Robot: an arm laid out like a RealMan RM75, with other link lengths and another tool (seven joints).
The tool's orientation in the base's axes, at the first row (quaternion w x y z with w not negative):
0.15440, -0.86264, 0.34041, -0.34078
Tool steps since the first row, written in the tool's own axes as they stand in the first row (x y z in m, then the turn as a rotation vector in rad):
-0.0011, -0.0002, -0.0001, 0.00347, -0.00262, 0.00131
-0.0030, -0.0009, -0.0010, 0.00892, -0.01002, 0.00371
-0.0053, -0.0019, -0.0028, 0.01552, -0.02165, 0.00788
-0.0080, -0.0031, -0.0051, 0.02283, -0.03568, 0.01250
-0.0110, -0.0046, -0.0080, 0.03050, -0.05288, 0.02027
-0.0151, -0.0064, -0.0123, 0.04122, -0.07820, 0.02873
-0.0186, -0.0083, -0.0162, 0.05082, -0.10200, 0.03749
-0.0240, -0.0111, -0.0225, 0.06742, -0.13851, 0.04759
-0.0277, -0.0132, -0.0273, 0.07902, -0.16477, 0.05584
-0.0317, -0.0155, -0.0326, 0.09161, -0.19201, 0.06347
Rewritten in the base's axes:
-0.0006, 0.0009, -0.0004, 0.00403, -0.00047, 0.00204
-0.0019, 0.0027, -0.0003, 0.01218, 0.00117, 0.00663
-0.0039, 0.0049, 0.0004, 0.02422, 0.00512, 0.01261
-0.0063, 0.0076, 0.0014, 0.03810, 0.01033, 0.01980
-0.0092, 0.0107, 0.0027, 0.05589, 0.01768, 0.02649
-0.0135, 0.0146, 0.0048, 0.07970, 0.02879, 0.03819
-0.0172, 0.0183, 0.0068, 0.10239, 0.03959, 0.04838
-0.0231, 0.0238, 0.0101, 0.13589, 0.05475, 0.06732
-0.0274, 0.0278, 0.0129, 0.16048, 0.06592, 0.08007
-0.0321, 0.0320, 0.0159, 0.18565, 0.07709, 0.09423

